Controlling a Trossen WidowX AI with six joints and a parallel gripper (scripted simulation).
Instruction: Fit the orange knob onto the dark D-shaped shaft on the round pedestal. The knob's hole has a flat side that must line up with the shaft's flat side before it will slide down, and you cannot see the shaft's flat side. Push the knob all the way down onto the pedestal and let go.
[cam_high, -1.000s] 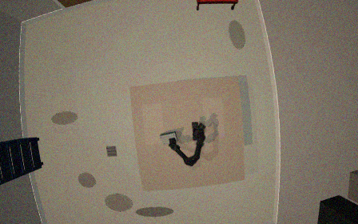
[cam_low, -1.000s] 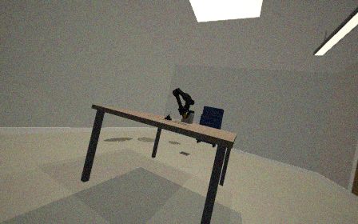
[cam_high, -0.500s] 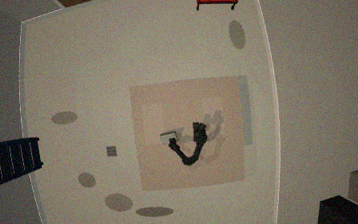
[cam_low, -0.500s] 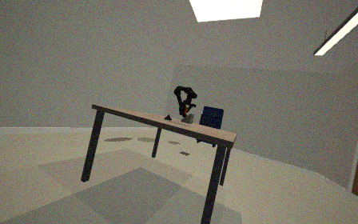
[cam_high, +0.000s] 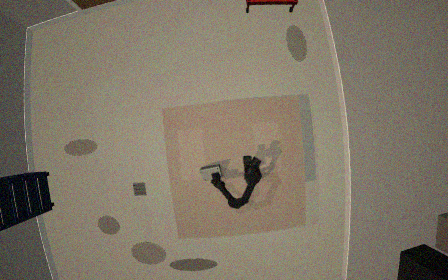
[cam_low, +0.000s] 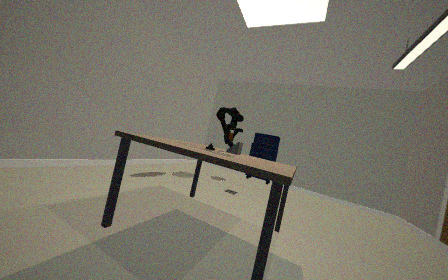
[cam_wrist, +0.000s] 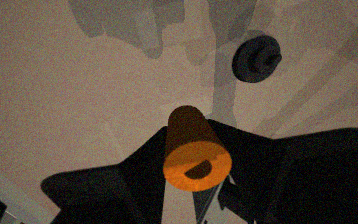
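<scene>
The pedestal lies 20 mm ahead of my gripper tip, 170 mm to the right of it and 110 mm below it. Also, from my gripper tip: orange knob: 20 mm above.
</scene>
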